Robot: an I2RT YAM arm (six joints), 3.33 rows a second.
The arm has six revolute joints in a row. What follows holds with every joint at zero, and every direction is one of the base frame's. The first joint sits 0.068 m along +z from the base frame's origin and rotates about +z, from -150 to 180 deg. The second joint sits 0.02 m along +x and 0.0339 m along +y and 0.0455 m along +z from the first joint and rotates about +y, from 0 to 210 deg. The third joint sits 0.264 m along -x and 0.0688 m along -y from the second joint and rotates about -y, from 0 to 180 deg. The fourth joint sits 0.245 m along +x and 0.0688 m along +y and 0.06 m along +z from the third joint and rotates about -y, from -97 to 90 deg. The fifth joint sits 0.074 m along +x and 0.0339 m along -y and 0.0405 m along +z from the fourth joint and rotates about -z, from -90 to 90 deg. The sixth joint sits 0.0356 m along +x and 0.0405 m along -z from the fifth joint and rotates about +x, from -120 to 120 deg. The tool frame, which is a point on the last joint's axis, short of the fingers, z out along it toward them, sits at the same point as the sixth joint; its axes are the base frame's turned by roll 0, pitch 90 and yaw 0 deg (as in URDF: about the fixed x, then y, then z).
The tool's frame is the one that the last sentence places.
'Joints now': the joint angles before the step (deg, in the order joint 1, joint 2, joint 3, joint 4, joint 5, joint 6). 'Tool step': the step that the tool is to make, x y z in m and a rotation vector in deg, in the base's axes. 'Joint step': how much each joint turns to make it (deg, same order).
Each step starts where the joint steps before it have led.
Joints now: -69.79, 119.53, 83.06, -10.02, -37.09, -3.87
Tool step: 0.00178, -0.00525, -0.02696, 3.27, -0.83, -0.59
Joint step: -0.08, 3.86, -0.18, 2.54, -1.06, 2.10
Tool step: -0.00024, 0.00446, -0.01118, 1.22, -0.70, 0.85
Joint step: 0.08, 0.54, -1.84, 1.59, -1.31, 0.18
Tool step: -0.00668, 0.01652, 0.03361, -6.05, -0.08, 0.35
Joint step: 0.00, -7.47, -4.57, 1.49, 1.23, -2.10
